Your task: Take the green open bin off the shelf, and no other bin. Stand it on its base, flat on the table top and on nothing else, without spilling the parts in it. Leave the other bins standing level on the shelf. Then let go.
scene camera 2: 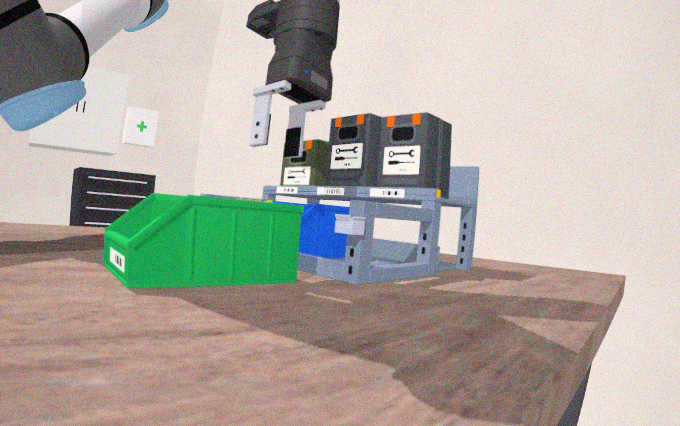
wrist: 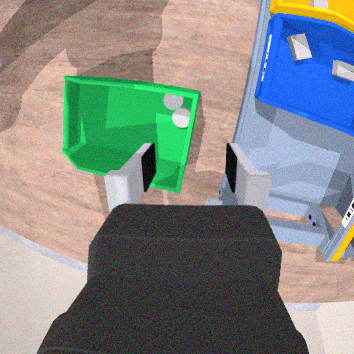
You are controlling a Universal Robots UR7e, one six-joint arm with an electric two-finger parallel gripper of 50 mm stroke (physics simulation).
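Places are measured from the arm's base along level axes (x ahead, y left, z up), in metres.
Pixels of known places: gripper, fingertip midpoint: (scene camera 2: pixel 275 151) (wrist: pixel 190 157).
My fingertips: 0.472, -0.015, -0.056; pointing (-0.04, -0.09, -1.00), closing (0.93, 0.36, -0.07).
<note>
Behind a point stands the place of what it marks, as x, y, z.
The green open bin (scene camera 2: pixel 215 240) {0.385, -0.094, -0.149} (wrist: pixel 125 110) {0.377, -0.036, -0.185} stands upright on its base on the wooden table top (scene camera 2: pixel 225 361) {0.340, -0.253, -0.188}, in front of and apart from the shelf (scene camera 2: pixel 362 250) {0.536, -0.100, -0.153} (wrist: pixel 290 142) {0.590, 0.008, -0.182}. Two pale round parts (wrist: pixel 173 101) {0.434, -0.002, -0.175} (wrist: pixel 181 118) {0.450, -0.018, -0.175} lie inside it near its back wall. My gripper (scene camera 2: pixel 277 146) {0.472, -0.015, -0.056} (wrist: pixel 190 157) {0.472, -0.015, -0.056} is open and empty, high above the table. In the wrist view one finger overlaps the green bin's near back corner and the other overlaps the shelf's edge. The blue bin (scene camera 2: pixel 323 233) {0.587, 0.052, -0.147} (wrist: pixel 300 80) {0.567, 0.085, -0.179} sits level on the lower shelf with pale parts in it.
A yellow bin (wrist: pixel 340 9) {0.588, 0.212, -0.179} is beside the blue bin on the lower shelf. The shelf's upper board (scene camera 2: pixel 351 191) {0.640, 0.066, -0.084} carries two dark grey boxes (scene camera 2: pixel 372 150) {0.674, 0.066, -0.016} (scene camera 2: pixel 441 155) {0.722, -0.036, -0.021} and a smaller olive box (scene camera 2: pixel 319 165) {0.650, 0.179, -0.037}. A dark drawer cabinet (scene camera 2: pixel 115 193) is in the background.
</note>
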